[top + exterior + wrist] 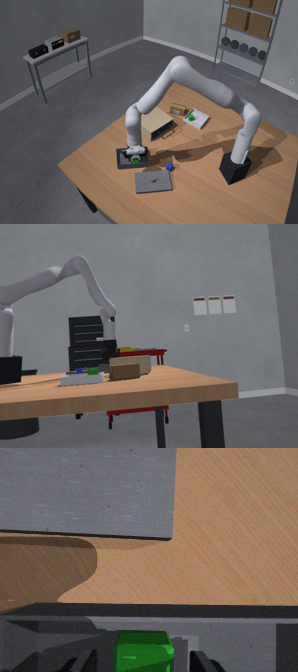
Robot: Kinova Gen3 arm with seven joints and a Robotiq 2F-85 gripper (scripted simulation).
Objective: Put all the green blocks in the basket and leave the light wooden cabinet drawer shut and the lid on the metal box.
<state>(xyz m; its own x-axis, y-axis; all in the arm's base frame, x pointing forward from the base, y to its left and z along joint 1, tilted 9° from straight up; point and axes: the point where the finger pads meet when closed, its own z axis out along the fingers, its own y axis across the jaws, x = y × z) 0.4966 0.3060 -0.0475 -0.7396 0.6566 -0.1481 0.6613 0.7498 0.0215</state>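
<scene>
The metal box lies 3 cm ahead of my hand, 2 cm below it and 1 cm to the right of it. Round my hand: grey lid 16 cm behind, 4 cm to the left, 3 cm below; drawer 30 cm to the right, 10 cm ahead, 1 cm below; light wooden cabinet 30 cm to the right, 11 cm ahead, 1 cm below.
</scene>
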